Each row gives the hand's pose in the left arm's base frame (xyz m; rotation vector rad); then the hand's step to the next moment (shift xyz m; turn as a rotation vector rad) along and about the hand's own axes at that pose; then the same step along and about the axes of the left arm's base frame.
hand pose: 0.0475 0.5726 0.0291 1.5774 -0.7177 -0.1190
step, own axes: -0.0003 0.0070 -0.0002 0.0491 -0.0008 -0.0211
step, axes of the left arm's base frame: -0.0027 0.0006 0.0064 0.0495 -0.0066 0.0191
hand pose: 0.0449 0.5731 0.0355 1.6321 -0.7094 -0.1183
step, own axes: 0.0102 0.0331 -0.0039 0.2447 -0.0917 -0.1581
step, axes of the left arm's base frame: -0.0025 -0.0024 0.0347 0.3041 0.0144 0.0247
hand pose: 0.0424 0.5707 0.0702 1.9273 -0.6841 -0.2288
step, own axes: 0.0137 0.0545 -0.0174 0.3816 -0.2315 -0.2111
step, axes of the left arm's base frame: -0.0006 -0.0108 0.0578 0.4901 0.0221 -0.0554
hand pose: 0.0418 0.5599 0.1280 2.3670 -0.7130 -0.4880
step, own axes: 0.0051 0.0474 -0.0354 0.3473 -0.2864 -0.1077
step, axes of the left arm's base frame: 0.0040 -0.0188 0.0562 0.4322 0.0329 -0.1622
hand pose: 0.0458 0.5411 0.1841 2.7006 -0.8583 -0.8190
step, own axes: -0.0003 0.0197 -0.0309 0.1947 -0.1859 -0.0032
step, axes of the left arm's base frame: 0.0077 -0.0154 0.0323 0.2224 0.0382 -0.1468
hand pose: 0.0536 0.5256 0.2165 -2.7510 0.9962 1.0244
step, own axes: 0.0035 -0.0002 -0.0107 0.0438 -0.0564 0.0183
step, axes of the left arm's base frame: 0.0083 -0.0045 0.0062 0.0476 0.0249 -0.0504
